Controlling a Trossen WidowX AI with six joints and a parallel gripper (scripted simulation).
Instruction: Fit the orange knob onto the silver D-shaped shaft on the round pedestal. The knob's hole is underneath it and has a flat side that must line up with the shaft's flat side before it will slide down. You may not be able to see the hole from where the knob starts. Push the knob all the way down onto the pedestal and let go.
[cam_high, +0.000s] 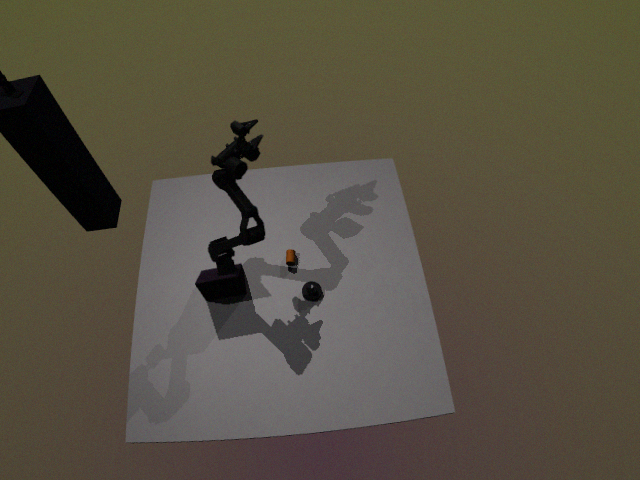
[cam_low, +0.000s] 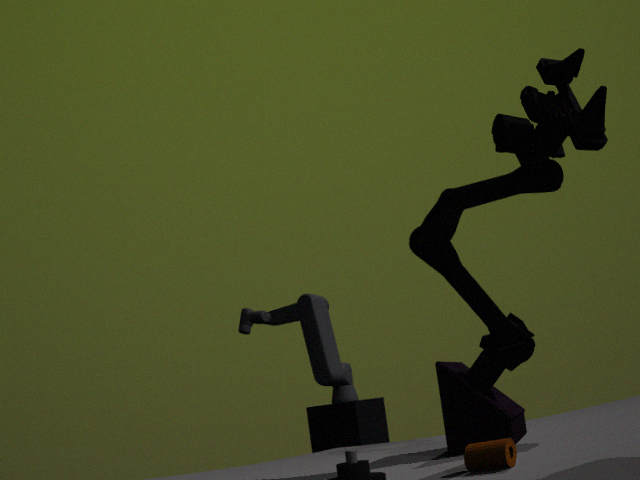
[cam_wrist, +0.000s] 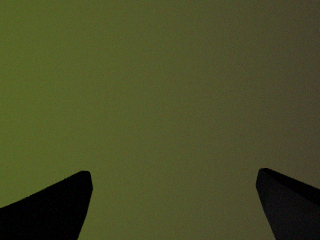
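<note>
My gripper tip is now 6 cm short of the orange knob, 30 cm to the left of it and 52 cm above it. From my gripper tip the other things lie so: round pedestal: 13 cm ahead, 46 cm to the right, 51 cm below.
</note>
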